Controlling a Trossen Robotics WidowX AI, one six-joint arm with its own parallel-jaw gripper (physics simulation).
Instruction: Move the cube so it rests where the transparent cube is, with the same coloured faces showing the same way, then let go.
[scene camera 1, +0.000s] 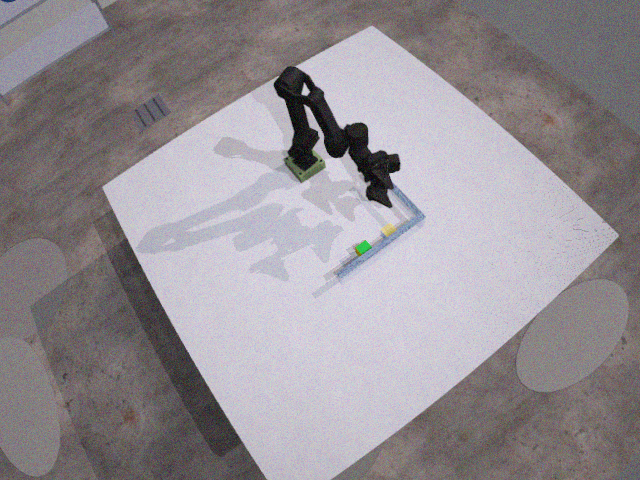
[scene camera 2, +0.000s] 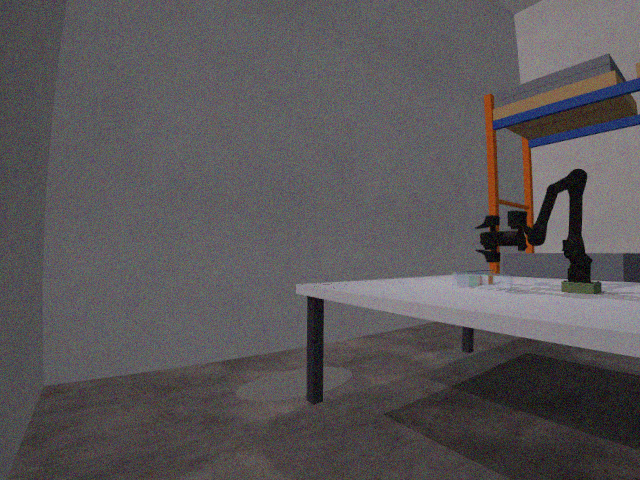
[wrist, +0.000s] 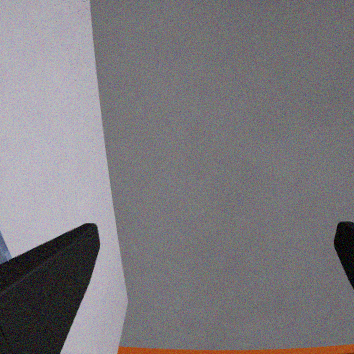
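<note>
The cube shows a bright green top with a thin orange-yellow edge below it, and it sits on the table near the inside of the blue wall. The pale yellow, see-through transparent cube is up and to the right of it, by the same wall. The faces turned away are hidden. In scene camera 2 a pale greenish block shows faintly; I cannot tell which cube it is. My gripper is open and empty, with its fingers wide apart, well above the table and pointing roughly level. Neither cube shows in the wrist view.
A low blue L-shaped wall stands on the white table, with its corner at the right and faint see-through strips beside it. The arm's green base is behind. An orange and blue shelf rack stands beyond the table.
</note>
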